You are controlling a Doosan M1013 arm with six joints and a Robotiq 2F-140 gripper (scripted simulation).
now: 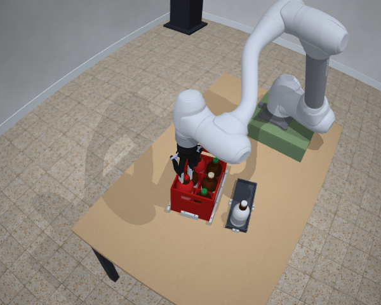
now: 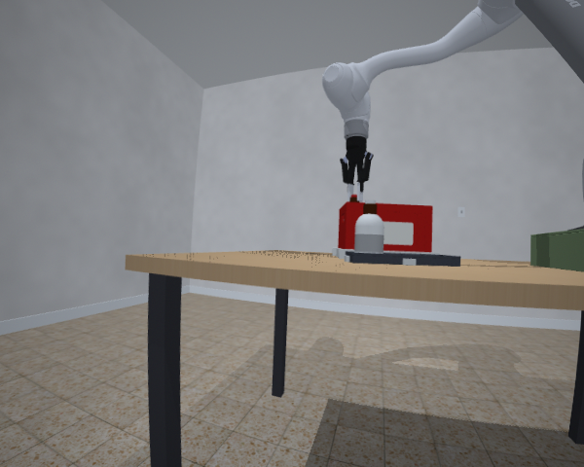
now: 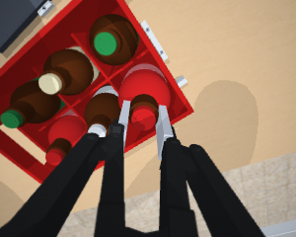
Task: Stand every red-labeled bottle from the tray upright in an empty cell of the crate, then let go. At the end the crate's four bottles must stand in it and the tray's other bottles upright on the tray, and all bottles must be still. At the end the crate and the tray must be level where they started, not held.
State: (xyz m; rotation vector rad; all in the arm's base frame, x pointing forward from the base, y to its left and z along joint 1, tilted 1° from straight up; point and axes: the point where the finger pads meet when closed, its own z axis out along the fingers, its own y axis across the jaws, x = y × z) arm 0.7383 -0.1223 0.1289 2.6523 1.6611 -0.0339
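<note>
Right now my hand is 15 cm above the red crate, 9 cm past it and 2 cm to the right of it. Also, from my hand: grey-labeled bottle: 25 cm to the left, 15 cm below, 7 cm behind.
</note>
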